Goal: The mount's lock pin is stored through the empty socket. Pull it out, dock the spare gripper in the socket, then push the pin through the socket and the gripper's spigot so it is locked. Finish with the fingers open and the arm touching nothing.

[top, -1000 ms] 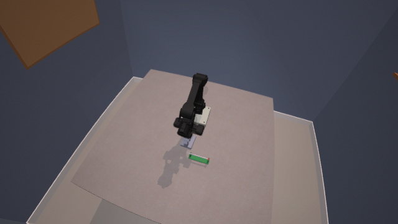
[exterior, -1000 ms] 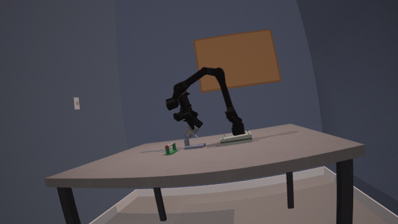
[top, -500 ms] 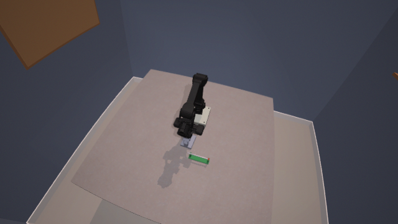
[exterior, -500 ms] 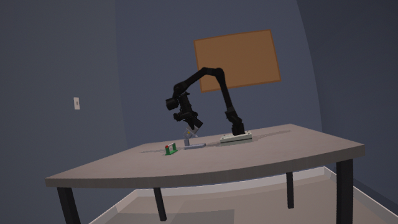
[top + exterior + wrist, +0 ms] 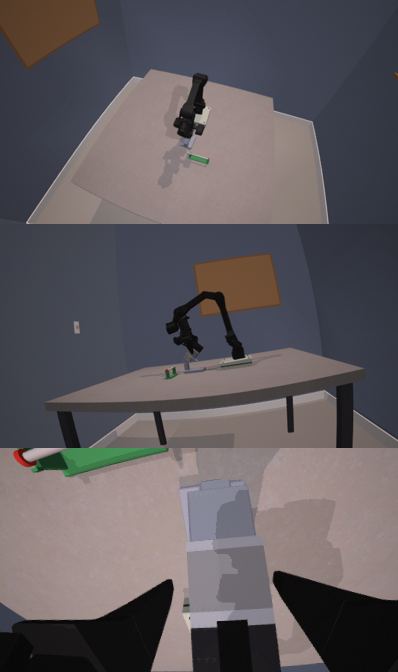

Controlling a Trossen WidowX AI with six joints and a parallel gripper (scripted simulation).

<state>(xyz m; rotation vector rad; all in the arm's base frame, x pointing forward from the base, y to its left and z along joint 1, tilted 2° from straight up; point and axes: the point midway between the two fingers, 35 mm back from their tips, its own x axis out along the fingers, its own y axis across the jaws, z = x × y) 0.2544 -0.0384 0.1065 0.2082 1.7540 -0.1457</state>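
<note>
Now: the spare gripper 10 mm above my gripper tip. Round my gripper tip: mount block (30 mm ahead, 50 mm below); then green cradle (140 mm ahead, 90 mm to the left, 80 mm below).
</note>
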